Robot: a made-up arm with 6 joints. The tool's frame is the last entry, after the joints. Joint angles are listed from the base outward. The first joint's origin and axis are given. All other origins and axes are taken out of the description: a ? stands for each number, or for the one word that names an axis. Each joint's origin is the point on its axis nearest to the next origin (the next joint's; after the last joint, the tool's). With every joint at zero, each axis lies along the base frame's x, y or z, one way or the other. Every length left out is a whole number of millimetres.
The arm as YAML. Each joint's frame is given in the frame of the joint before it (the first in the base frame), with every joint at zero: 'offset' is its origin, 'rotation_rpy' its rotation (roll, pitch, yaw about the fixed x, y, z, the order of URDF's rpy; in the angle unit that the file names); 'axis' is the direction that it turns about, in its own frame. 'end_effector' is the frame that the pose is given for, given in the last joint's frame.
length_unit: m
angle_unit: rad
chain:
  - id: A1
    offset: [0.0, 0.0, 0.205]
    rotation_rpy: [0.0, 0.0, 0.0]
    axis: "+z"
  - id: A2
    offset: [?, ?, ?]
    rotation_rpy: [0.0, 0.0, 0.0]
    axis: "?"
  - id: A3
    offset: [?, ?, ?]
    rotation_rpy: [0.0, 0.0, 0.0]
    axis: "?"
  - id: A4
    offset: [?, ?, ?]
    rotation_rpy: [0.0, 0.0, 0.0]
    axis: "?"
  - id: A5
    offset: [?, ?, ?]
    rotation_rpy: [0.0, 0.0, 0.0]
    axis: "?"
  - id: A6
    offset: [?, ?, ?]
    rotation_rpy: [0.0, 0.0, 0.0]
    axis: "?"
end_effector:
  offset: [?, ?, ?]
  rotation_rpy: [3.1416, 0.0, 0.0]
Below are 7 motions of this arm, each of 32 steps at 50 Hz.
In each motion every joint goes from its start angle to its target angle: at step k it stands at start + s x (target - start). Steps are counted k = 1, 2, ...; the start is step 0. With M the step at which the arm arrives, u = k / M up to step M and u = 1 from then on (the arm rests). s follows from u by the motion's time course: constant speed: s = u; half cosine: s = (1 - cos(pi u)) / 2; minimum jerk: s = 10 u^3 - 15 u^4 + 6 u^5.
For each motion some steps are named. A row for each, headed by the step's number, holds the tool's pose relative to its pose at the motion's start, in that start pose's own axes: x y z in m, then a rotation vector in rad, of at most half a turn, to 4 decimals.
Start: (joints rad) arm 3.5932 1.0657 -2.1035 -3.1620 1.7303 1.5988
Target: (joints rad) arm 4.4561 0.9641 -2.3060 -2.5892 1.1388 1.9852
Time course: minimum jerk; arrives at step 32
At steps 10, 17, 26, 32:
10: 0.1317 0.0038 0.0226 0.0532 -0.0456 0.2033
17: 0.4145 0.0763 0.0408 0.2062 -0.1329 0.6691
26: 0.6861 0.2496 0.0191 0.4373 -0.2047 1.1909
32: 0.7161 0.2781 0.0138 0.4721 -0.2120 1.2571

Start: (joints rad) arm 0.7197 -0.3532 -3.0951 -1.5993 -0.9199 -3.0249
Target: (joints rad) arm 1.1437 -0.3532 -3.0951 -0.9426 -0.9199 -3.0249
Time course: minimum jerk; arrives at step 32
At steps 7, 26, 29, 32:
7: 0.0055 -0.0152 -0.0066 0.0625 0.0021 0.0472
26: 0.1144 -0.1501 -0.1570 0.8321 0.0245 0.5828
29: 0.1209 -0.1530 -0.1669 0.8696 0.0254 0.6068
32: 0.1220 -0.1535 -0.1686 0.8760 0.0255 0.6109

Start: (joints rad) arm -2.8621 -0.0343 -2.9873 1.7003 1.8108 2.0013
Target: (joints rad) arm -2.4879 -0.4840 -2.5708 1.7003 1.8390 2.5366
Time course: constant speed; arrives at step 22
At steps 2, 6, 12, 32:
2: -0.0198 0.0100 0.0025 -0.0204 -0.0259 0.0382
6: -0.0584 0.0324 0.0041 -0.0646 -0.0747 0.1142
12: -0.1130 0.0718 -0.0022 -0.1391 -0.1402 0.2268
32: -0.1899 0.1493 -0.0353 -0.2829 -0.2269 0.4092

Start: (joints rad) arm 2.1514 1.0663 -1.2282 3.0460 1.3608 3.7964
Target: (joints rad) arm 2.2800 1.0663 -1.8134 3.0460 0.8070 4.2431
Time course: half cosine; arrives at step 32
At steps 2, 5, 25, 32:
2: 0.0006 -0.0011 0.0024 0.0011 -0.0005 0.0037
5: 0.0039 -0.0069 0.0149 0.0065 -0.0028 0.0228
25: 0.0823 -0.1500 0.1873 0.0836 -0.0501 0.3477
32: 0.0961 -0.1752 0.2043 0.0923 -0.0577 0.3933

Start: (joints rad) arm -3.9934 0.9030 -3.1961 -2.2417 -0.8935 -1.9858
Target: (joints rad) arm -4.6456 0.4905 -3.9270 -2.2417 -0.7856 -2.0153
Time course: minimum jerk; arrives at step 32
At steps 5, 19, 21, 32:
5: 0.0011 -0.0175 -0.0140 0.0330 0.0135 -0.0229
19: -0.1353 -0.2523 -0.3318 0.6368 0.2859 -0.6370
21: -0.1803 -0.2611 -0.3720 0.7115 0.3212 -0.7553
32: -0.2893 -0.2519 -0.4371 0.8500 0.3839 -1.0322

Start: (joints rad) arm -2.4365 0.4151 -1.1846 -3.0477 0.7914 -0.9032
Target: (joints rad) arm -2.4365 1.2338 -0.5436 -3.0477 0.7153 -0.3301
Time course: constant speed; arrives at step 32
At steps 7, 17, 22, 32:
7: 0.1339 0.1396 -0.0940 -0.2352 0.2391 0.1031
17: 0.2739 0.2741 -0.3088 -0.5174 0.6311 0.2366
22: 0.3147 0.3069 -0.4370 -0.6328 0.8474 0.2913
32: 0.3321 0.3008 -0.6971 -0.8075 1.3146 0.3613

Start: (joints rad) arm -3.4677 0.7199 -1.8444 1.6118 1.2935 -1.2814
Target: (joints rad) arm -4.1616 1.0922 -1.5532 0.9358 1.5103 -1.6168
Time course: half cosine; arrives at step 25
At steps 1, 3, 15, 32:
1: -0.0014 0.0020 -0.0020 -0.0022 -0.0015 0.0007
3: -0.0124 0.0176 -0.0178 -0.0195 -0.0137 0.0065
15: -0.3098 0.1934 -0.3289 -0.1791 -0.2143 0.2233
32: -0.5103 0.1827 -0.4513 -0.1156 -0.2499 0.3777

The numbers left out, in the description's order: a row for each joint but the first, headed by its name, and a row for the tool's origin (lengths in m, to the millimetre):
A2: xyz 0.0 0.0 0.0, axis +y
A3: xyz 0.067 0.0 0.356, axis +y
A4: xyz 0.102 0.0 -0.45, axis -z
A5: xyz 0.0 0.0 0.0, axis +y
A6: xyz 0.118 0.0 -0.15, axis -z
tool: xyz 0.0 0.0 0.0

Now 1 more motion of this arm.
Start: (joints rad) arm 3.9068 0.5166 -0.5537 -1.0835 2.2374 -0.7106
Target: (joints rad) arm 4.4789 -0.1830 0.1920 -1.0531 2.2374 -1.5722
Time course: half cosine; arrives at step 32
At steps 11, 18, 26, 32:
11: 0.0026 -0.0616 0.0151 -0.0807 -0.0896 -0.1491
18: 0.0267 -0.1197 0.0464 -0.1495 -0.2278 -0.3334
26: 0.0637 -0.1473 0.0849 -0.1764 -0.3789 -0.5025
32: 0.0747 -0.1494 0.0957 -0.1767 -0.4211 -0.5458

